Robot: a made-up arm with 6 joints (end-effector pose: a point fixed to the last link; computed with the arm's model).
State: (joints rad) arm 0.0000 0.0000 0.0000 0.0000 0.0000 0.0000
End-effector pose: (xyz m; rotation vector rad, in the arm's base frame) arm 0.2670 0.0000 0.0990 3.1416 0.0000 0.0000
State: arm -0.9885 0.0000 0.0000 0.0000 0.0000 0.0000
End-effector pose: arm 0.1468 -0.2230 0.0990 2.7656 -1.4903 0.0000
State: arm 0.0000 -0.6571 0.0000 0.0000 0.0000 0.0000
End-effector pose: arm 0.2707 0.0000 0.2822 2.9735 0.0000 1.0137
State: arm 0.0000 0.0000 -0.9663 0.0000 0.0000 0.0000
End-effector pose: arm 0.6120 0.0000 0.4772 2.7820 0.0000 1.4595
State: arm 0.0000 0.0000 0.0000 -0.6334 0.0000 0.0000
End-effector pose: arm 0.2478 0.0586 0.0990 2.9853 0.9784 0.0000
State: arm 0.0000 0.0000 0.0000 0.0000 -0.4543 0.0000
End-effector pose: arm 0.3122 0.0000 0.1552 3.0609 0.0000 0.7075
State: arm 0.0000 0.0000 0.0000 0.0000 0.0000 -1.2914
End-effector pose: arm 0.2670 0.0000 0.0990 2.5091 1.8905 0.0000
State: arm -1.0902 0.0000 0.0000 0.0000 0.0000 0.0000
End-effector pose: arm 0.1234 -0.2367 0.0990 2.6863 -1.6289 0.0000
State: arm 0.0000 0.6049 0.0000 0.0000 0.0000 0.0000
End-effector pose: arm 0.1644 0.0000 -0.0357 2.9990 0.0000 -0.9358
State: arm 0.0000 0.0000 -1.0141 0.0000 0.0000 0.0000
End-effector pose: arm 0.6181 0.0000 0.5029 2.7463 0.0000 1.5256
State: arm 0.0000 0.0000 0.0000 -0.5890 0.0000 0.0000
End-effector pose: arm 0.2503 0.0550 0.0990 3.0063 0.9119 0.0000
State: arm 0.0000 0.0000 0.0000 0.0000 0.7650 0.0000
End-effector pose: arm 0.1522 0.0000 0.0655 2.9146 0.0000 -1.1726
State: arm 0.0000 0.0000 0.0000 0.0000 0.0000 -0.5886
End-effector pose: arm 0.2670 0.0000 0.0990 3.0065 0.9113 0.0000
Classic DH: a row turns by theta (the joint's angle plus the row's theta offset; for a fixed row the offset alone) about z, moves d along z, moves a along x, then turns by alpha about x. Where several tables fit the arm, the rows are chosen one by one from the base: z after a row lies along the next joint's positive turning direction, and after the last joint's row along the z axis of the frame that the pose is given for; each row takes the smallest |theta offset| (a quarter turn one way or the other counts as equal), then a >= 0, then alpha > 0; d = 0 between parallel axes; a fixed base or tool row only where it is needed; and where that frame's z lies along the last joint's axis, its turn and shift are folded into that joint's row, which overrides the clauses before.
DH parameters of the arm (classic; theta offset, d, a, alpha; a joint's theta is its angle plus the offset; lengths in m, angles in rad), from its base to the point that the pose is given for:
joint 1: 0 0.196 0 -1.5708
joint 2: -1.3853 0 0.4283 0
joint 3: 1.3853 0 0.089 -1.5708
joint 4: 0 0.392 0 1.5708
joint 5: 0 0 0.099 -1.5708
joint 6: 0 0.126 0 0

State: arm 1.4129 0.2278 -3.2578 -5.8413 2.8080 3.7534
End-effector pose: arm -0.0194 0.2448 0.8880 -1.7877 2.5174 0.3647
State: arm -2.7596 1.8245 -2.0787 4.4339 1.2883 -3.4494
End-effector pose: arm -0.6180 -0.1515 -0.4627 -0.7027 -1.6820 -0.6505
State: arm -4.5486 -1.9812 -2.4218 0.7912 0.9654 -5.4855
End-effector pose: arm 0.1223 -0.9464 0.2133 0.5700 -0.5074 -0.2289
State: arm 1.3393 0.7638 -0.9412 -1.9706 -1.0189 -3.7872
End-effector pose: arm -0.0416 0.4627 0.0823 -2.2595 -1.0965 1.2056
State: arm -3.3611 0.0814 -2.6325 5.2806 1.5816 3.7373
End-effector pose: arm -0.3363 0.1848 1.0273 -1.6192 1.3474 1.2513
